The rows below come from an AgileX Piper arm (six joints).
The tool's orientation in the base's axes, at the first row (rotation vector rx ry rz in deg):
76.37 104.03 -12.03
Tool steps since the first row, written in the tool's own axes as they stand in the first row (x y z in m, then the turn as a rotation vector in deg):
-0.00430 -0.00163 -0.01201 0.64 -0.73 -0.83
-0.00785 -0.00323 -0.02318 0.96 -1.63 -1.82
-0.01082 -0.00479 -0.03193 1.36 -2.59 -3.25
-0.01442 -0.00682 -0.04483 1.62 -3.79 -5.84
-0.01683 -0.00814 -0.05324 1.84 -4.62 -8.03
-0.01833 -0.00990 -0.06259 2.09 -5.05 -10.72
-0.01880 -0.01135 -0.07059 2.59 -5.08 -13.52
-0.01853 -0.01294 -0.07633 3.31 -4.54 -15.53
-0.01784 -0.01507 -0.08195 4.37 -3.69 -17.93
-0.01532 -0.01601 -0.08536 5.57 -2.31 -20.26
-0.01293 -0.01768 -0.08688 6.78 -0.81 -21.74
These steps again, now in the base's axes. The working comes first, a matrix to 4 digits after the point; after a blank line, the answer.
The tool's axes in the first row as the columns of a matrix, in the base's axes (used below as rounded here):
-0.0691 0.8460 0.5288
0.7029 0.4174 -0.5759
-0.7079 0.3319 -0.6235

-0.00743 0.00321 0.00999 -1.10 0.62 -0.18
-0.01445 0.00648 0.01894 -2.41 1.04 -0.09
-0.02019 0.00878 0.02598 -4.00 1.75 0.20
-0.02848 0.01284 0.03590 -6.41 2.92 1.24
-0.03388 0.01543 0.04241 -8.28 3.99 2.17
-0.04021 0.01903 0.04871 -10.09 5.53 3.53
-0.04563 0.02270 0.05355 -11.63 7.49 4.91
-0.05003 0.02553 0.05641 -12.28 9.38 5.83
-0.05485 0.02837 0.05872 -12.91 11.86 6.86
-0.05762 0.03171 0.05875 -13.05 14.62 7.92
-0.06001 0.03357 0.05745 -12.65 16.95 8.49

